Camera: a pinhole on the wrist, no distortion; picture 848 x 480 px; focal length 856.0 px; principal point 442.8 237.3 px. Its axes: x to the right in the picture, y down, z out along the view. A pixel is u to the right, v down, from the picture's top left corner.
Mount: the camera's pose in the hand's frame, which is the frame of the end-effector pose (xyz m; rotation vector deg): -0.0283 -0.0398 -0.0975 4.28 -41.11 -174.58
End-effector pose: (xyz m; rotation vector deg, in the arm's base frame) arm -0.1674 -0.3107 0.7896 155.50 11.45 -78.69
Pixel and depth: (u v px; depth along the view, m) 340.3 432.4 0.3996
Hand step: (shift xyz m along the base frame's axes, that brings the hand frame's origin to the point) -0.2312 -0.1000 -0.1771
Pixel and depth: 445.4 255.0 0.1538
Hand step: -0.0500 -0.0341 0.0055
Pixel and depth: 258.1 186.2 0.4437
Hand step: -0.1757 -0.2193 -0.2046
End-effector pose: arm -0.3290 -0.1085 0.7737 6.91 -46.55 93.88
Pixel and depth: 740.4 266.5 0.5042
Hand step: -0.2165 -0.3891 0.0771
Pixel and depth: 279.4 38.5 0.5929
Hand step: -0.4624 -0.1694 0.1566
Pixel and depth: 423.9 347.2 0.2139
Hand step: -0.0569 -0.0882 0.0487
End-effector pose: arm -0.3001 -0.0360 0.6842 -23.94 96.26 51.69
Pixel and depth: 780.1 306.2 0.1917
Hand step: 0.0657 0.0572 0.1101
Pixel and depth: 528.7 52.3 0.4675
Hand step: 0.0356 0.3523 0.1594
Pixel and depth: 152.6 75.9 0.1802
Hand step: -0.0227 0.0888 -0.0014
